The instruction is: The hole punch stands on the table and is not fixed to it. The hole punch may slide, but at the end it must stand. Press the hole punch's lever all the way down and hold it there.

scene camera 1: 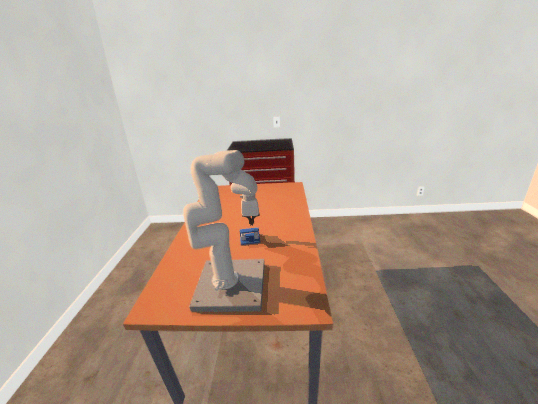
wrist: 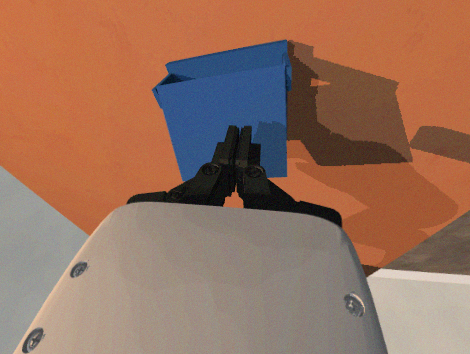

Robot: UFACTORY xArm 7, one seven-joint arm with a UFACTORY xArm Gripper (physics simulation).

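The blue hole punch stands upright on the orange table, in front of the robot's base. In the wrist view its broad blue lever faces the camera, with a gap at the upper left between it and the part behind. My gripper is shut and empty, its two black fingertips together. In scene camera 1 the fingertips are a little above the hole punch, apart from it. In the wrist view they overlap the lower middle of the lever. The lever's underside is hidden in the wrist view.
The orange table carries the grey base plate of the arm, on the near side of the hole punch. A red drawer cabinet stands beyond the table's far edge. Shadows of the arm and the punch fall to the right.
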